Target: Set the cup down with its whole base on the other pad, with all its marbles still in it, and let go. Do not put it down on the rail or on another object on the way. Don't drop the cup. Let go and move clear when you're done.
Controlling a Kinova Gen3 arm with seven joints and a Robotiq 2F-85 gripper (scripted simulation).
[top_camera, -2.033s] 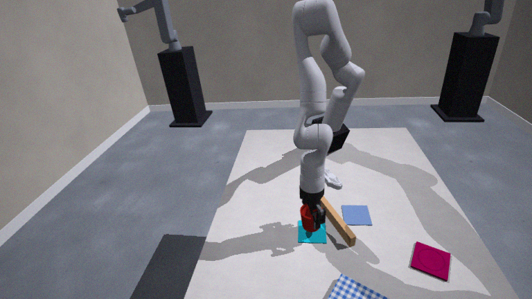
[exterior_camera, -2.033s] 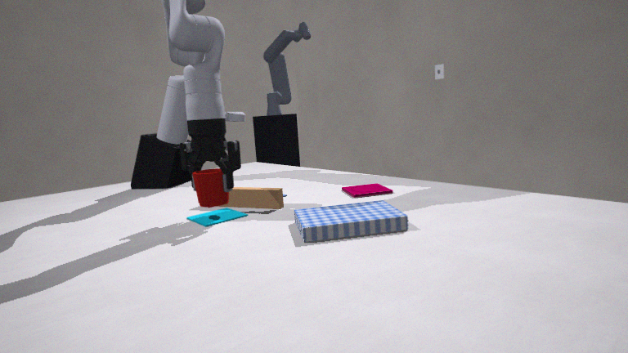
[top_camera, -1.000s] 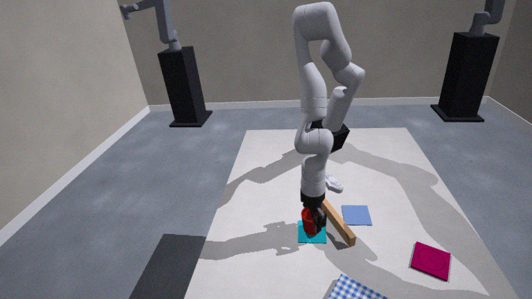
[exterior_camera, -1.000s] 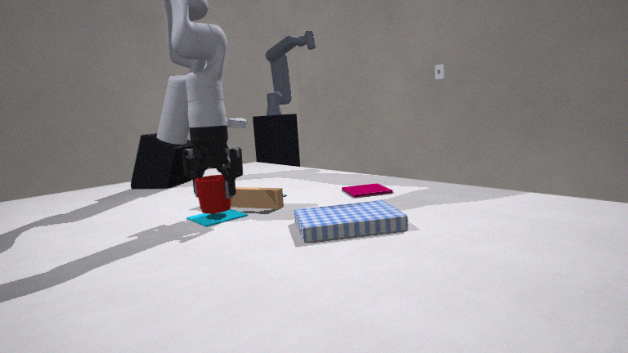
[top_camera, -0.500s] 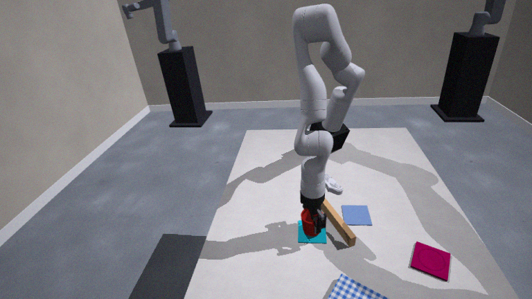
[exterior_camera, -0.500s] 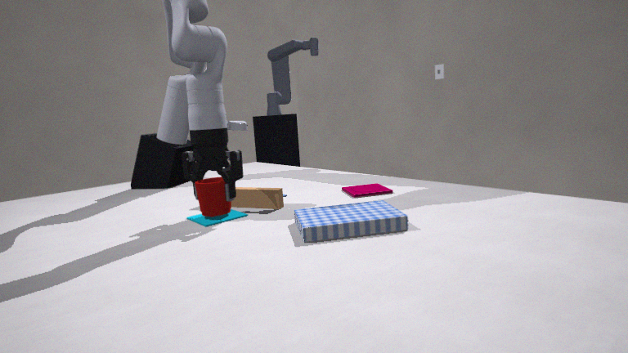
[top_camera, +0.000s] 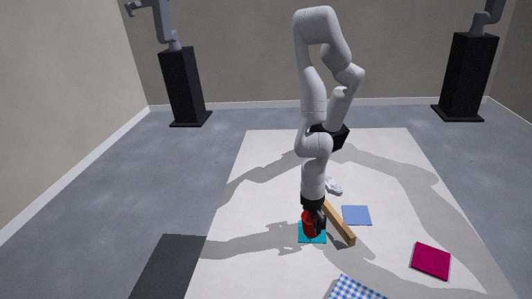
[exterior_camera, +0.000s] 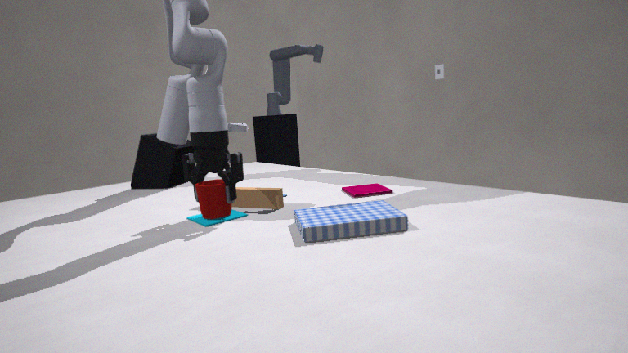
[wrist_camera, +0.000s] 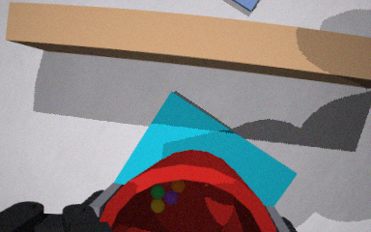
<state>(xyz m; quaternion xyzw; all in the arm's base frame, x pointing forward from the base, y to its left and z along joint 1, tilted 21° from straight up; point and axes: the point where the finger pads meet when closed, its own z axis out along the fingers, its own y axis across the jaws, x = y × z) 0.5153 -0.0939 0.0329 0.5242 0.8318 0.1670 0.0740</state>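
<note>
My gripper is now 20 mm above the red cup. Round my hand: wooden rail: 40 mm behind, 80 mm to the left, 30 mm below; then blue checkered box: 260 mm ahead, 140 mm to the left, 30 mm below; then cyan pad: 50 mm below.
</note>
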